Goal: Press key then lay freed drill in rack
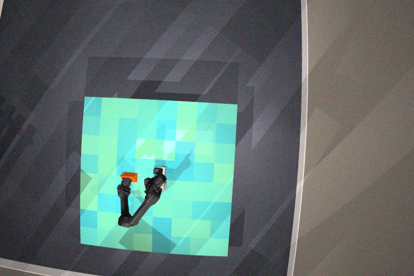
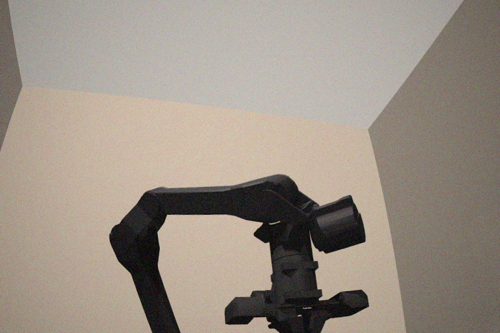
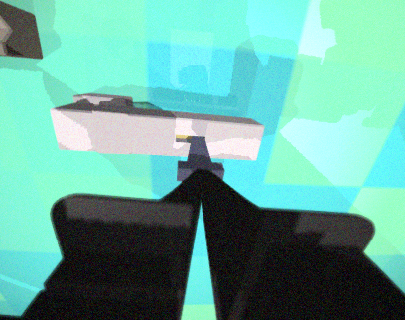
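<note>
Right now my gripper tip is 10 mm past the drill, 60 mm to the left of it and 70 mm above it.
</note>
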